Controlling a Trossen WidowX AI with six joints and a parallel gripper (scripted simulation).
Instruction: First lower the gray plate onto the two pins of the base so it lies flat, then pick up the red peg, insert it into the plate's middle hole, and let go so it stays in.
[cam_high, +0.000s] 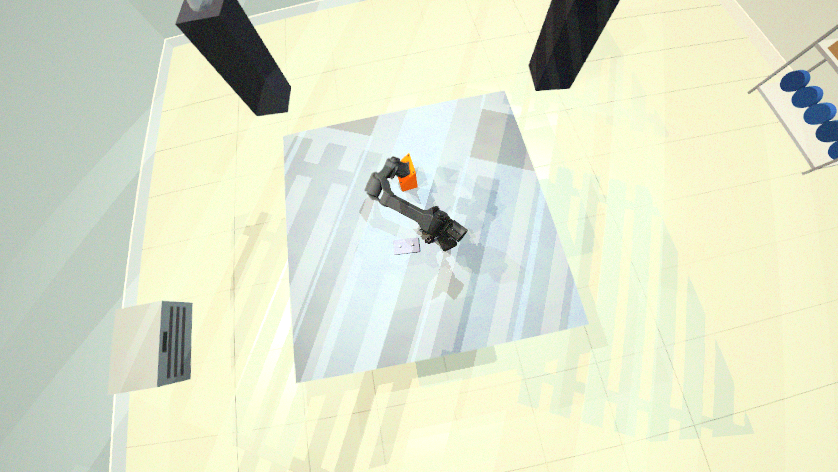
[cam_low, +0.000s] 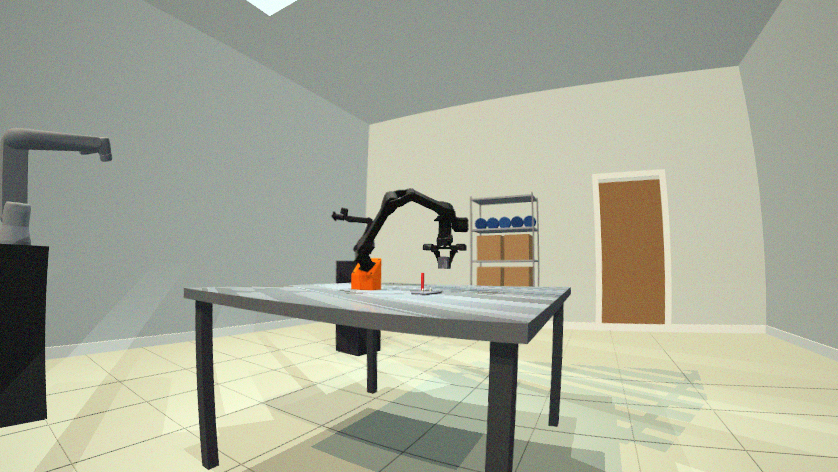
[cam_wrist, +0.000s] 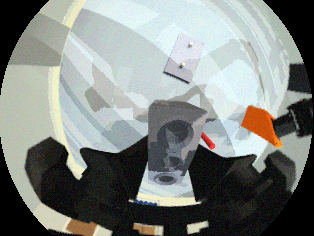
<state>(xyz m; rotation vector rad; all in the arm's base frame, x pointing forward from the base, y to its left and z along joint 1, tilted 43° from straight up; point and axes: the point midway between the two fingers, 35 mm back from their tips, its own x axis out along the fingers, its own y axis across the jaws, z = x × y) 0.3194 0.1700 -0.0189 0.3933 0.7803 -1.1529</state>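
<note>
Right now my gripper tip is 120 mm past the red peg and 70 mm above it. The rest, counted from my gripper tip: gray plate 30 mm above.
</note>
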